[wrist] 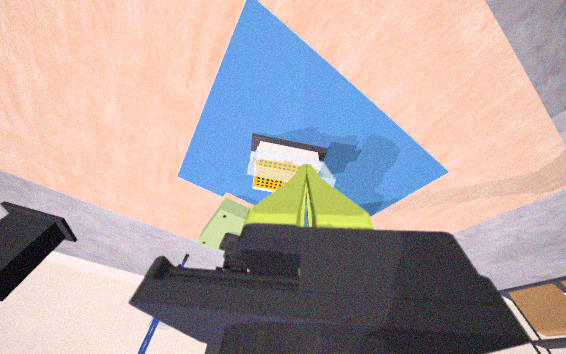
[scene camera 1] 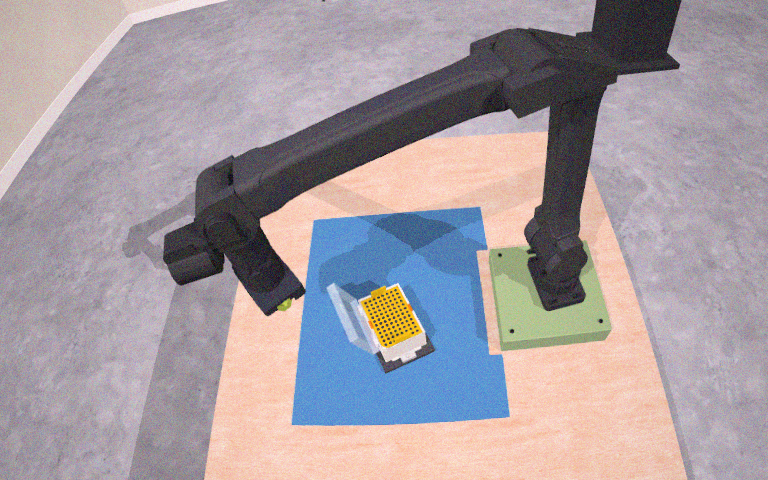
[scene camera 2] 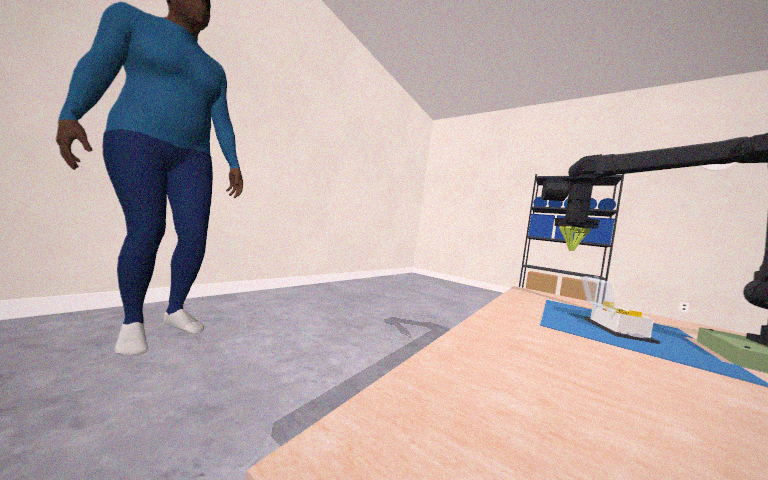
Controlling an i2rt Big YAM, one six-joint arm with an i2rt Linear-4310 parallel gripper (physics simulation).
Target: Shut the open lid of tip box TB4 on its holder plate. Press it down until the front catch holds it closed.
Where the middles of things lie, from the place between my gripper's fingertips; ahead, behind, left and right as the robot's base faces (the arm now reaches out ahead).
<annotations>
My gripper is now 90 mm past the clear lid (scene camera 1: pixel 348 309), 30 mm to the left of it and 120 mm above it. From my hand the other things lie so: yellow perforated tip rack (scene camera 1: pixel 393 322): 150 mm behind, 50 mm to the right, 160 mm below.
</annotations>
